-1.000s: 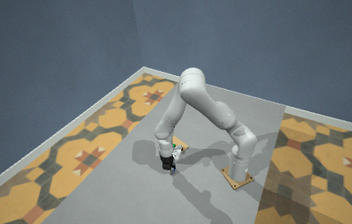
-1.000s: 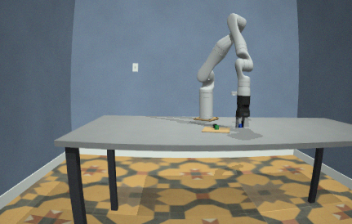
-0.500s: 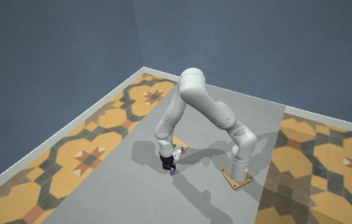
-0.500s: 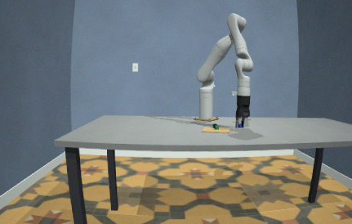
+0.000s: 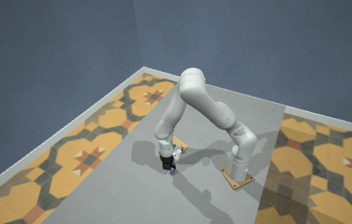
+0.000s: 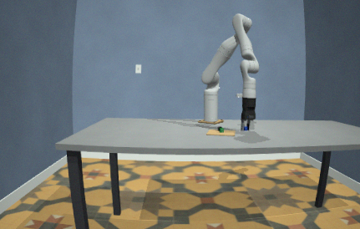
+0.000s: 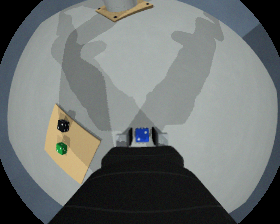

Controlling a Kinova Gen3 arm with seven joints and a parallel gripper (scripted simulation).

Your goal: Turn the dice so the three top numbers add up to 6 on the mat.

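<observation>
My gripper is now 10 mm above the blue die. Round my hand: black die: 20 mm ahead, 150 mm to the right, 10 mm below; then green die: 70 mm ahead, 160 mm to the right, 10 mm below; then tan mat: 70 mm ahead, 160 mm to the right, 20 mm below.
</observation>
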